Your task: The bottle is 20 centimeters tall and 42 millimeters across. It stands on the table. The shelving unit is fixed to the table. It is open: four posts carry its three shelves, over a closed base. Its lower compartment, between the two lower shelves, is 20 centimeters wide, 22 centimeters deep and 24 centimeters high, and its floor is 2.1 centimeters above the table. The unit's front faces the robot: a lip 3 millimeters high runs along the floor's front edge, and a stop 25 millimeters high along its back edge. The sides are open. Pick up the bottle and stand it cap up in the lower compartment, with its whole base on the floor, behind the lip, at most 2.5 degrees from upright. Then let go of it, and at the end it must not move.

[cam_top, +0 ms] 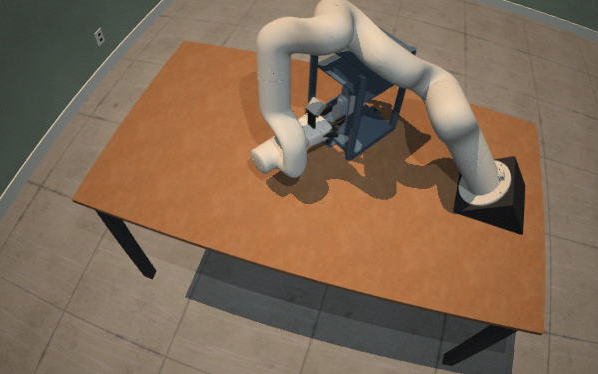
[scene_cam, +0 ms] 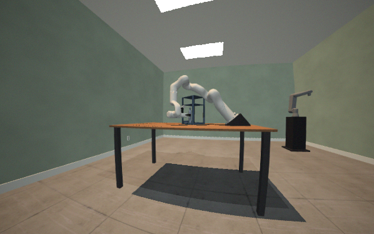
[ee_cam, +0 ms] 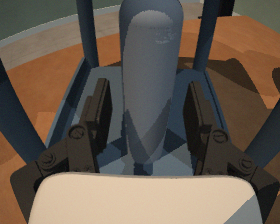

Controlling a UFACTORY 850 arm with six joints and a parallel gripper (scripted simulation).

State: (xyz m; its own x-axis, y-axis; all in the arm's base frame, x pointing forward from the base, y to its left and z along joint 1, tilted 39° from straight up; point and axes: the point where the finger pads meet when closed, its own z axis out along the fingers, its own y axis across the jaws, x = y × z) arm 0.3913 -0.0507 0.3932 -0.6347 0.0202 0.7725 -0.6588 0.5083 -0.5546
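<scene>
Right now the dark blue shelving unit is 9 cm to the right of my hand, 6 cm above it and 5 cm behind it.
</scene>
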